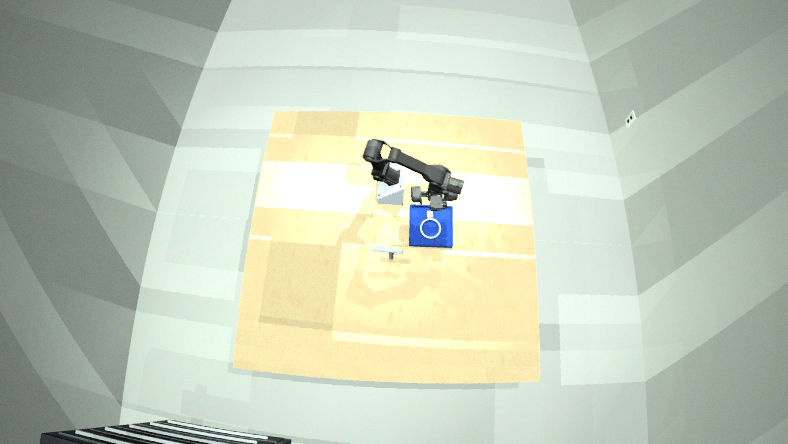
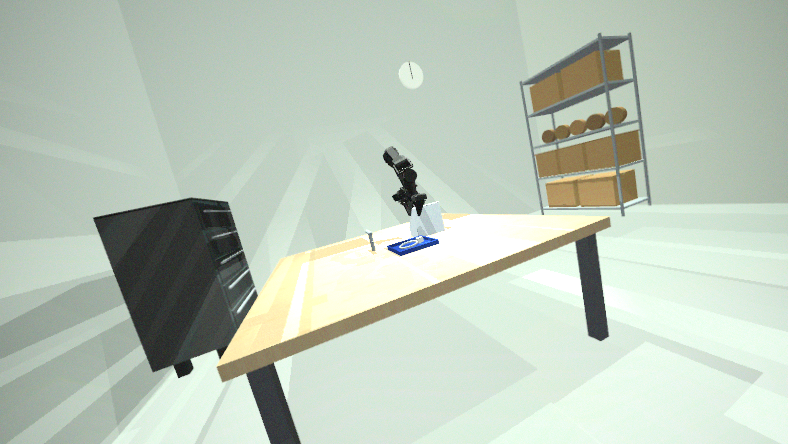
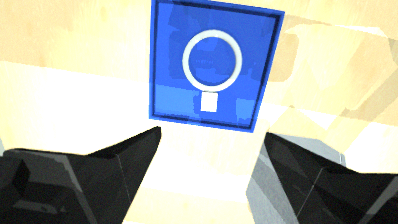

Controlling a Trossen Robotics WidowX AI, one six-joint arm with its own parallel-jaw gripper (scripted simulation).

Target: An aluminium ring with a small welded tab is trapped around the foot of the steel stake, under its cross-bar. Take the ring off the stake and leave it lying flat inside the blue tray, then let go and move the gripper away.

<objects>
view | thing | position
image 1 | blue tray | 418,213
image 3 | my gripper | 212,134
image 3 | aluminium ring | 209,93
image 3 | blue tray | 171,97
</objects>
